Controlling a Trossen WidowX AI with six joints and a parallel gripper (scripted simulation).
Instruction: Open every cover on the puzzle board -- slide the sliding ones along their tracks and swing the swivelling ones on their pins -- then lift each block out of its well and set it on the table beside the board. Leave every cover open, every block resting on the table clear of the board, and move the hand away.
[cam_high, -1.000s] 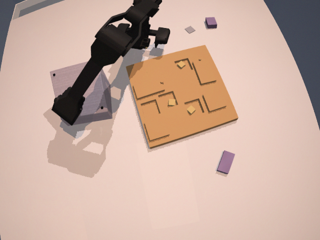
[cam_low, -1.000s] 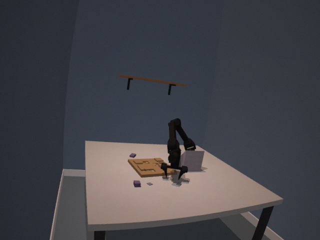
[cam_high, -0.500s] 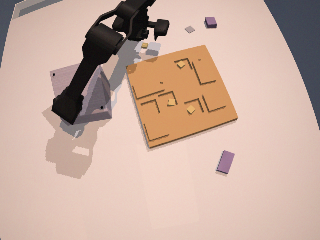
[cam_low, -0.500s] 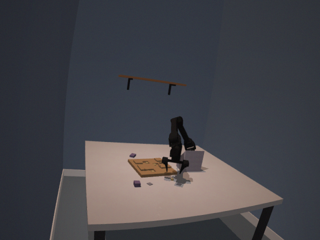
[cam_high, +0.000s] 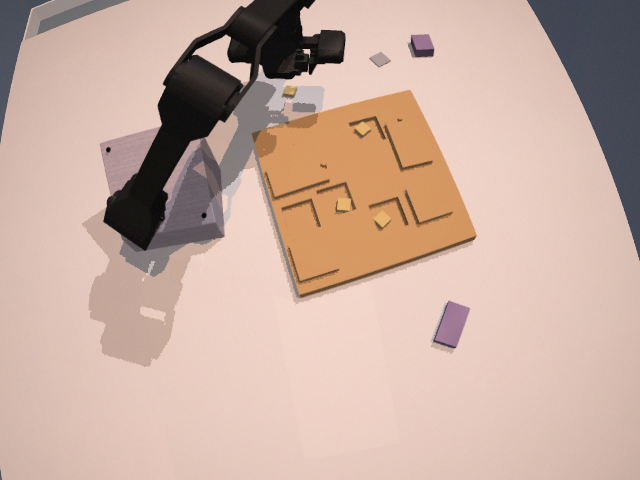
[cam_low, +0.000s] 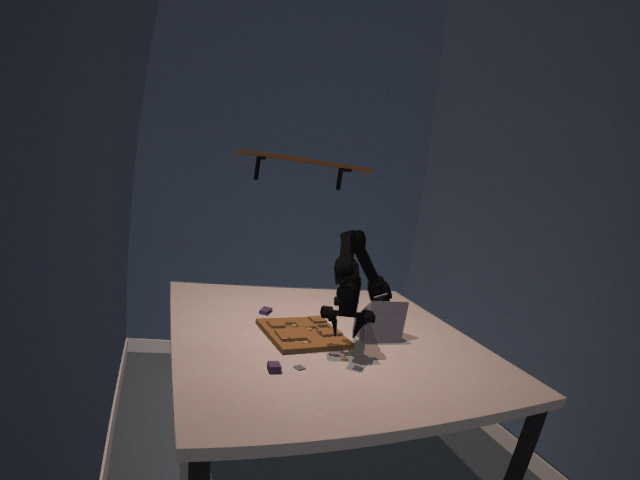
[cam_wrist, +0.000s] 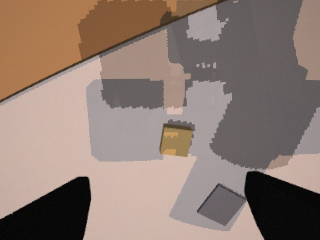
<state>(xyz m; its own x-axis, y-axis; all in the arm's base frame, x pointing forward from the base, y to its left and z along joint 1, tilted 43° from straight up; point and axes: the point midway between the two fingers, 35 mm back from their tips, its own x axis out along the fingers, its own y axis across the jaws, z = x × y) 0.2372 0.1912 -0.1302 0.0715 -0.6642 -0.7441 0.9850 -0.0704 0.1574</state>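
Right now the orange puzzle board is 21 cm to the right of my gripper tip, 10 cm ahead of it and 6 cm below it. Round my gripper tip: flat purple block: 43 cm to the right, 22 cm ahead, 8 cm below.
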